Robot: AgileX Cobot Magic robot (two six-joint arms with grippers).
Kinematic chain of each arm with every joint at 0, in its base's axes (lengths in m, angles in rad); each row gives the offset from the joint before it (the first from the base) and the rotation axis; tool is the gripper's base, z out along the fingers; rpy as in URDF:
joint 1: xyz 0 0 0.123 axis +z
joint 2: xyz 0 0 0 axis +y
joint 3: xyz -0.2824 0 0.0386 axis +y
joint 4: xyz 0.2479 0 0.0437 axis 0.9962 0 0.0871
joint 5: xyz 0 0 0 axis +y
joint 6: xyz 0.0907 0 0.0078 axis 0.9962 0 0.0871
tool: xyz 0 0 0 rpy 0 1.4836 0
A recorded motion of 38 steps. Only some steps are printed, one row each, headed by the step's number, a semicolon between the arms.
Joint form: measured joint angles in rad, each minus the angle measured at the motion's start. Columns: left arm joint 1, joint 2, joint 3, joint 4, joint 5, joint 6; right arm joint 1, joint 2, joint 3, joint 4, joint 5, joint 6.
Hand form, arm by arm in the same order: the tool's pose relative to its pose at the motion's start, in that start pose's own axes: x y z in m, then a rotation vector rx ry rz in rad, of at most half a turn. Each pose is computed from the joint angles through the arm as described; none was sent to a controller.
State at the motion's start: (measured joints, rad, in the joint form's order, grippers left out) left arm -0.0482 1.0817 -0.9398 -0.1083 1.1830 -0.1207; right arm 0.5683 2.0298 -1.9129 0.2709 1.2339 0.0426
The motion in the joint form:
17: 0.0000 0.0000 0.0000 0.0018 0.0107 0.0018; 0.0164 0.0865 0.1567 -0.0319 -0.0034 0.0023
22: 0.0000 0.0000 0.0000 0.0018 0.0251 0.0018; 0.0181 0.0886 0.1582 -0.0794 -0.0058 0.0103
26: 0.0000 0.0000 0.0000 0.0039 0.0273 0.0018; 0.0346 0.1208 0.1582 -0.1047 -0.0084 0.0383
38: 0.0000 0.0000 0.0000 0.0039 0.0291 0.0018; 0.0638 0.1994 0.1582 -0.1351 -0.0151 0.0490
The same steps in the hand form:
17: 0.0009 0.0003 0.0000 -0.0029 0.0104 0.0025; 0.0281 -0.0185 0.0734 0.0577 0.2337 0.0339
22: 0.0022 0.0004 0.0000 -0.0047 0.0247 0.0025; 0.0283 -0.0222 0.0745 0.1014 0.2340 0.0199
26: 0.0024 0.0006 0.0000 -0.0069 0.0267 0.0032; 0.0308 -0.0213 0.0897 0.1291 0.2640 0.0268
38: 0.0026 0.0006 0.0000 -0.0071 0.0285 0.0032; 0.0383 -0.0208 0.1254 0.1648 0.3377 0.0090

